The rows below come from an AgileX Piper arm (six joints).
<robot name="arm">
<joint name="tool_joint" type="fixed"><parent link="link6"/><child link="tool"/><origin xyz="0 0 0"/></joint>
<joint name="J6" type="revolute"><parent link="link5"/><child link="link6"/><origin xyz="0 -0.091 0" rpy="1.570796 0 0"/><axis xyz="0 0 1"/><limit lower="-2.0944" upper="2.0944"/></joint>
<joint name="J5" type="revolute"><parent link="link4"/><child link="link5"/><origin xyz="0 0 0" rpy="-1.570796 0 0"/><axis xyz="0 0 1"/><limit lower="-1.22" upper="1.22"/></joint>
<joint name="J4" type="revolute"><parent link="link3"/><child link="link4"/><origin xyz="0.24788 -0.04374 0" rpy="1.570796 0 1.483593"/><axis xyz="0 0 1"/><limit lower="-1.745" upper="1.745"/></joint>
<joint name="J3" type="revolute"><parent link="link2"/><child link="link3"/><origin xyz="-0.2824 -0.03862 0"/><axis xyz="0 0 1"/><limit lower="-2.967" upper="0"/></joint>
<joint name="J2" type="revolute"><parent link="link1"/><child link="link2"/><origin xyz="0 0 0" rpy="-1.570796 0 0"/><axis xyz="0 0 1"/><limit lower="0" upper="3.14"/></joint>
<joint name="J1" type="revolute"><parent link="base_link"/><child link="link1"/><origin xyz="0 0 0.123"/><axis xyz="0 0 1"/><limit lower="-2.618" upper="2.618"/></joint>
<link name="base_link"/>
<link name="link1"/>
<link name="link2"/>
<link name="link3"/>
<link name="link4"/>
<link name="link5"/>
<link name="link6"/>
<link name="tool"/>
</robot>
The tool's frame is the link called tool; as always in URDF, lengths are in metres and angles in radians.
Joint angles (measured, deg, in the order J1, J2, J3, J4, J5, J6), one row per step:
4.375, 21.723, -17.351, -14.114, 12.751, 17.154
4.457, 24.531, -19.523, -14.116, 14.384, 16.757
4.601, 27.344, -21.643, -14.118, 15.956, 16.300
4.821, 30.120, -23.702, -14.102, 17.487, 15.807
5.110, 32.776, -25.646, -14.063, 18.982, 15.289
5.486, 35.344, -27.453, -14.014, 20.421, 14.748
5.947, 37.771, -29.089, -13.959, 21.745, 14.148
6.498, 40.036, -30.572, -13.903, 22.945, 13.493
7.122, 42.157, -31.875, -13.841, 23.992, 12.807
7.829, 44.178, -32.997, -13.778, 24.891, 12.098
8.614, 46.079, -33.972, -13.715, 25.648, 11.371
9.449, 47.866, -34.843, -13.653, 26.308, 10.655
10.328, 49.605, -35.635, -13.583, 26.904, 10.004
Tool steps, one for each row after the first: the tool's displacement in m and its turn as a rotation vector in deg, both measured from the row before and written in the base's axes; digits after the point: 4 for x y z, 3 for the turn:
0.0066, 0.0000, 0.0058, -0.558, 2.206, -0.228
0.0071, 0.0002, 0.0052, -0.621, 2.205, -0.121
0.0074, 0.0005, 0.0046, -0.643, 2.191, -0.007
0.0073, 0.0007, 0.0039, -0.648, 2.153, 0.097
0.0073, 0.0010, 0.0030, -0.669, 2.149, 0.224
0.0071, 0.0013, 0.0022, -0.720, 2.066, 0.380
0.0068, 0.0017, 0.0015, -0.766, 1.935, 0.543
0.0065, 0.0020, 0.0008, -0.785, 1.820, 0.686
0.0062, 0.0024, -0.0001, -0.807, 1.752, 0.835
0.0058, 0.0028, -0.0006, -0.819, 1.635, 0.975
0.0054, 0.0031, -0.0010, -0.806, 1.524, 1.059
0.0052, 0.0034, -0.0014, -0.752, 1.488, 1.096

